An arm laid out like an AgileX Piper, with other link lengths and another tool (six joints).
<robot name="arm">
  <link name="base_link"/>
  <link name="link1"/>
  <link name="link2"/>
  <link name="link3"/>
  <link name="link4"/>
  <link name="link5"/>
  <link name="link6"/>
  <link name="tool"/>
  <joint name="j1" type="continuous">
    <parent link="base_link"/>
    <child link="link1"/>
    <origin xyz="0 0 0.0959"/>
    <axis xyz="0 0 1"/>
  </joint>
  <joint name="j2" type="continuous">
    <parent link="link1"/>
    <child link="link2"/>
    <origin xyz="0 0 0"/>
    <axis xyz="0 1 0"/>
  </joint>
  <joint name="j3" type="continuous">
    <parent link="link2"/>
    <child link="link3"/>
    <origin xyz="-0.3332 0 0.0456"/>
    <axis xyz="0 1 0"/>
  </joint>
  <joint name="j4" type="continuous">
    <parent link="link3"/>
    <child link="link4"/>
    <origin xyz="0.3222 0 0.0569"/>
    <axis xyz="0.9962 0 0.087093"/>
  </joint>
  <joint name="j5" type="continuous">
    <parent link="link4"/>
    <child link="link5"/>
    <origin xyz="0 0 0"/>
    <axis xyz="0 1 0"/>
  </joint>
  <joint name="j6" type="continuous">
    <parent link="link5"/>
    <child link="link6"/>
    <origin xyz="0.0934 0 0.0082"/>
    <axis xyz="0.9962 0 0.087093"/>
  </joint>
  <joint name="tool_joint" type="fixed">
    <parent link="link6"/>
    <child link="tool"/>
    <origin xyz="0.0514 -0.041 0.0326" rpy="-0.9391 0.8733 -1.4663"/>
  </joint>
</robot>
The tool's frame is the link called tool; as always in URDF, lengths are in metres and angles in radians. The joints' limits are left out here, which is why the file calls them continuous.
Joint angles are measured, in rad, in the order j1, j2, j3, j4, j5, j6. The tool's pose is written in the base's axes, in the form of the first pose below.
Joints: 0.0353 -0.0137 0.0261 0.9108 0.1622 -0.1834
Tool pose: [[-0.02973 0.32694 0.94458 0.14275], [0.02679 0.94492 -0.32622 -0.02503], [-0.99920 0.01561 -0.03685 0.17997], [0 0 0 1]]
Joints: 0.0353 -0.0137 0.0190 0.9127 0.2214 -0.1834
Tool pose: [[-0.05991 0.28266 0.95735 0.14300], [0.02190 0.95921 -0.28184 -0.01787], [-0.99796 0.00408 -0.06365 0.17784], [0 0 0 1]]
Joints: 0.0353 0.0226 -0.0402 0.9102 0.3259 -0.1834
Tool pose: [[-0.10158 0.20287 0.97392 0.14357], [0.00367 0.97906 -0.20355 -0.00539], [-0.99482 -0.01710 -0.10020 0.19114], [0 0 0 1]]
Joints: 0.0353 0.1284 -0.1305 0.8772 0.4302 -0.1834
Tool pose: [[-0.17832 0.12269 0.97629 0.14982], [-0.05030 0.98976 -0.13357 0.00569], [-0.98269 -0.07293 -0.17033 0.20872], [0 0 0 1]]
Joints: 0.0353 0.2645 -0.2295 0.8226 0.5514 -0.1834
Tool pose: [[-0.28156 0.02385 0.95925 0.16091], [-0.13325 0.98903 -0.06370 0.01661], [-0.95025 -0.14575 -0.27529 0.22204], [0 0 0 1]]
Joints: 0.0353 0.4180 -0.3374 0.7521 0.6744 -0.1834
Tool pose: [[-0.38574 -0.08347 0.91882 0.17676], [-0.23339 0.97233 -0.00965 0.02490], [-0.89260 -0.21817 -0.39455 0.23305], [0 0 0 1]]
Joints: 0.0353 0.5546 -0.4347 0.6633 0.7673 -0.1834
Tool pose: [[-0.45972 -0.16981 0.87168 0.19457], [-0.33828 0.94103 0.00491 0.02679], [-0.82111 -0.29261 -0.49005 0.24120], [0 0 0 1]]
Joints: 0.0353 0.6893 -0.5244 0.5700 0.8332 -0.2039
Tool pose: [[-0.50510 -0.25012 0.82602 0.21677], [-0.44945 0.89330 -0.00434 0.02469], [-0.73680 -0.37344 -0.56362 0.24629], [0 0 0 1]]
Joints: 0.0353 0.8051 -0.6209 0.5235 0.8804 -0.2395
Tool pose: [[-0.50980 -0.31396 0.80096 0.24125], [-0.52413 0.85164 0.00023 0.02499], [-0.68220 -0.41970 -0.59872 0.25830], [0 0 0 1]]
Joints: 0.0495 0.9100 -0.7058 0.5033 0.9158 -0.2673
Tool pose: [[-0.50559 -0.37589 0.77659 0.26518], [-0.57500 0.81787 0.02153 0.03041], [-0.64324 -0.43566 -0.62964 0.26601], [0 0 0 1]]
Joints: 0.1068 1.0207 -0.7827 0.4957 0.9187 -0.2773
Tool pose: [[-0.48524 -0.44360 0.75350 0.29169], [-0.61785 0.78373 0.06352 0.04828], [-0.61872 -0.43473 -0.65437 0.26813], [0 0 0 1]]
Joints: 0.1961 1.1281 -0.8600 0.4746 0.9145 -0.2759
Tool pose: [[-0.44147 -0.52187 0.72990 0.31597], [-0.67417 0.72972 0.11398 0.07762], [-0.59211 -0.44176 -0.67398 0.26797], [0 0 0 1]]
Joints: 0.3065 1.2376 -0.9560 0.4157 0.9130 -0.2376
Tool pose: [[-0.38656 -0.59063 0.70833 0.33848], [-0.73714 0.65943 0.14757 0.11520], [-0.55425 -0.46509 -0.69028 0.26980], [0 0 0 1]]
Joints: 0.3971 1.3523 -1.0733 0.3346 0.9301 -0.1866
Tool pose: [[-0.33738 -0.63739 0.69275 0.36226], [-0.79491 0.58710 0.15306 0.15069], [-0.50427 -0.49904 -0.70475 0.27312], [0 0 0 1]]
